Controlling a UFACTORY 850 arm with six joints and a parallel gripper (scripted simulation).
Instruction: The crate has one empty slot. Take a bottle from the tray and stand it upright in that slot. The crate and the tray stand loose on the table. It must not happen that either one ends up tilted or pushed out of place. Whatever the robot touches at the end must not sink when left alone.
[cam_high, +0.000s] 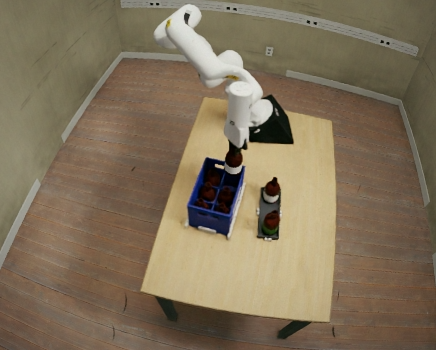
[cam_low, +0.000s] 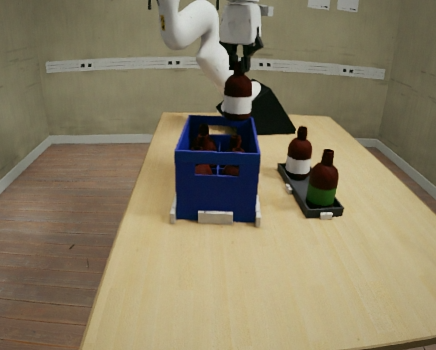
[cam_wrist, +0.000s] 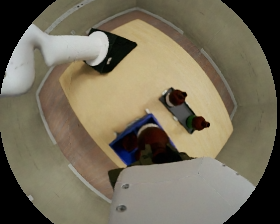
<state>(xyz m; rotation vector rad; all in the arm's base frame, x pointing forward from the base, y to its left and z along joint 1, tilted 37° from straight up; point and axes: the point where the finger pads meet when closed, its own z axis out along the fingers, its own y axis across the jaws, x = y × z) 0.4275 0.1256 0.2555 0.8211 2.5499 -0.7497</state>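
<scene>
Right now my hand is 25 cm above the blue crate, 9 cm short of it and 5 cm to the left of it. The rest, counted from my hand: dark tray: 32 cm below, 21 cm to the left, 7 cm ahead.
</scene>
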